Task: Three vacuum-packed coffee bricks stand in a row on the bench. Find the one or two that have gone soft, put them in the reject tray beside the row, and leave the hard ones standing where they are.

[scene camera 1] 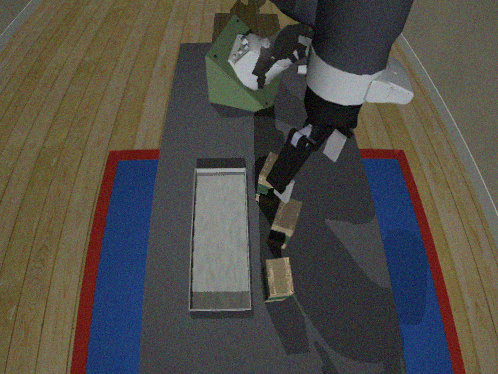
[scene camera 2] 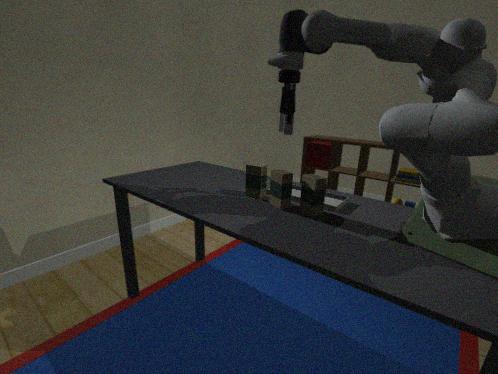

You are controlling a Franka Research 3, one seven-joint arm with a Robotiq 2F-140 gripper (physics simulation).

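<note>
Three tan coffee bricks with dark green bands stand upright in a row on the bench [scene camera 1: 175, 110] [scene camera 2: 165, 175]. The brick nearest the robot base [scene camera 1: 268, 167] [scene camera 2: 312, 195] is partly hidden by a gripper finger in scene camera 1. The middle brick [scene camera 1: 287, 216] [scene camera 2: 281, 189] and the far-end brick [scene camera 1: 279, 278] [scene camera 2: 256, 181] stand apart from it. Softness cannot be told by look. The pale reject tray [scene camera 1: 220, 230] [scene camera 2: 331, 201] lies beside the row with no brick in it. My gripper [scene camera 1: 310, 168] [scene camera 2: 285, 129] is open and empty, pointing down, well above the bricks.
The green mounting plate [scene camera 1: 220, 82] [scene camera 2: 430, 237] of the arm is at the bench's robot end. A wooden shelf unit [scene camera 2: 350, 142] with a red box [scene camera 2: 319, 154] stands behind the bench. A blue mat with a red border [scene camera 1: 122, 220] [scene camera 2: 280, 310] lies under the bench.
</note>
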